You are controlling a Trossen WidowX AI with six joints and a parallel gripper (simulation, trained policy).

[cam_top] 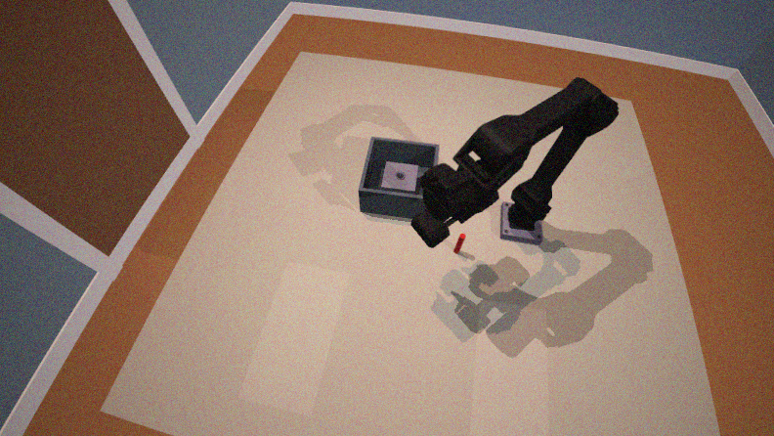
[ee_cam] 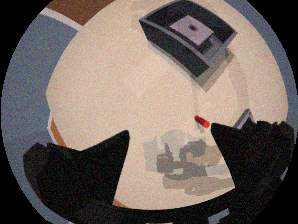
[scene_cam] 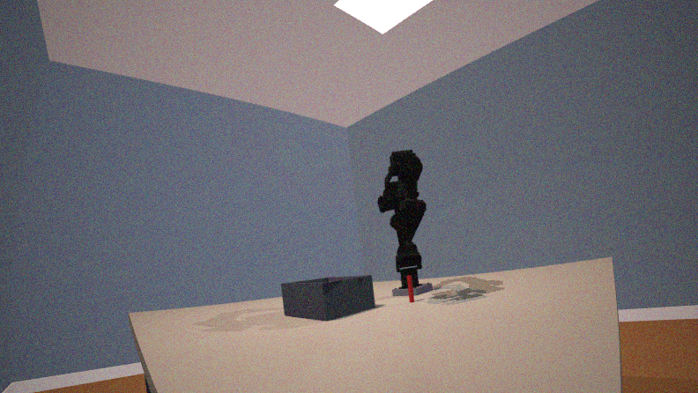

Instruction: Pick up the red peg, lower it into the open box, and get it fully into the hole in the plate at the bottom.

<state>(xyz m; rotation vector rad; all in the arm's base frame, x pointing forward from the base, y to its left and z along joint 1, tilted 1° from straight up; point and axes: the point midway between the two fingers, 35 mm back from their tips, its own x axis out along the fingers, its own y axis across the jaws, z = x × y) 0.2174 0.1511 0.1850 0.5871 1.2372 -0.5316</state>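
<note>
Right now the red peg is 13 cm below my gripper tip, 6 cm behind it and 4 cm to the right of it. Round my gripper tip: pale plate 22 cm to the right, 13 cm below, 11 cm ahead; dark grey box 22 cm to the right, 15 cm below, 11 cm ahead.
</note>
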